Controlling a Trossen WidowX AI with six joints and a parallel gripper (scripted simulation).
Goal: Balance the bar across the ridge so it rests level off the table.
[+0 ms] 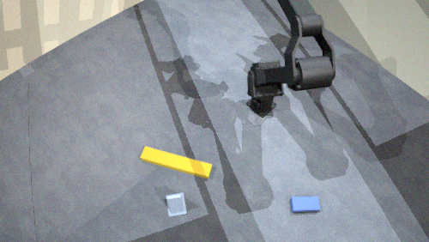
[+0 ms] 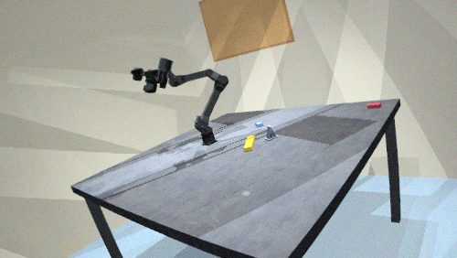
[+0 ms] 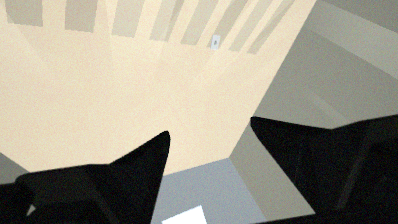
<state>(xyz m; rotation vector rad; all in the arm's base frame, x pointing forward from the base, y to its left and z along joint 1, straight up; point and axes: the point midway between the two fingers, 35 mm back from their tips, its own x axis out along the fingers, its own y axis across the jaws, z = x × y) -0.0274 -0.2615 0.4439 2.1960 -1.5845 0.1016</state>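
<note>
Now: gripper tip 310 mm short of the yellow bar, 270 mm to the right of it and 450 mm above it. The rest, counted from my gripper tip: red block (760 mm ahead, 790 mm to the left, 450 mm below); then grey ridge (380 mm ahead, 350 mm to the left, 420 mm below); then blue block (160 mm ahead, 560 mm to the left, 450 mm below).
</note>
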